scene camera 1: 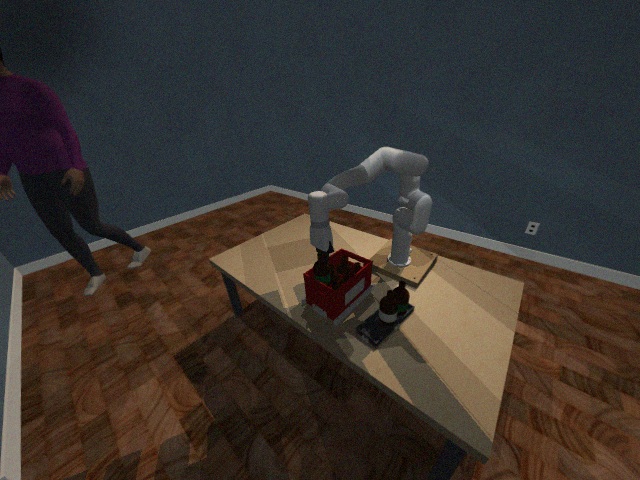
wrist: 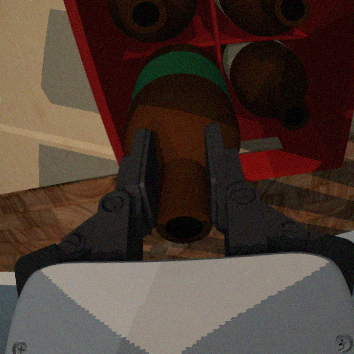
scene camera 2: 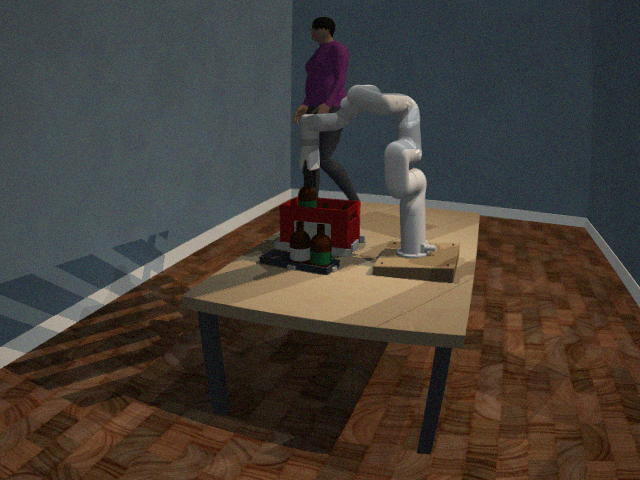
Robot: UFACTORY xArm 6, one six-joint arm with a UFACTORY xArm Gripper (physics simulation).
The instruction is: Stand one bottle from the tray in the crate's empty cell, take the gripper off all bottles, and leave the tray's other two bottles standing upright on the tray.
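Places are measured from the arm's base along level axes (x left, y down, z back), in metres.
Where they show: gripper, fingertip midpoint: (scene camera 1: 323, 260) (wrist: 179, 148) (scene camera 2: 311, 187); arm's base, origin of the base link: (scene camera 1: 398, 259) (scene camera 2: 413, 252).
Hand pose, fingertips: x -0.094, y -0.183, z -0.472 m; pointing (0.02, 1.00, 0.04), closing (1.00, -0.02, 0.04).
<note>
Each offset is from my fingertips to the centre of the thing. "spot": to the spot under its first point.
My gripper (scene camera 1: 323, 254) (scene camera 2: 309, 184) (wrist: 179, 148) is shut on the neck of a brown bottle with a green label @[dz -0.017, dx +0.001, dy +0.042 m] (scene camera 1: 322, 268) (scene camera 2: 307, 194) (wrist: 181, 107). This bottle is close to upright, its lower part inside a corner cell of the red crate @[dz +0.060, dx +0.032, dy +0.141 m] (scene camera 1: 319, 296) (scene camera 2: 352, 227) (wrist: 95, 90) and its green label about at rim height. Its base is hidden. A white-labelled bottle @[dz +0.103, dx +0.280, dy +0.146 m] (scene camera 1: 388, 310) (scene camera 2: 299, 248) and a green-labelled bottle @[dz +0.186, dx +0.282, dy +0.146 m] (scene camera 1: 401, 296) (scene camera 2: 321, 247) stand upright on the dark tray @[spot: dz -0.012, dx +0.273, dy +0.224 m] (scene camera 1: 368, 333) (scene camera 2: 273, 258).
Other brown bottles stand in the crate; one @[dz -0.022, dx +0.089, dy +0.143 m] (wrist: 267, 75) is in the cell beside the held bottle. The robot's base sits on a wooden board (scene camera 1: 419, 273) (scene camera 2: 413, 272) at the table's back. A person (scene camera 1: 41, 124) (scene camera 2: 325, 72) is beyond the table.
</note>
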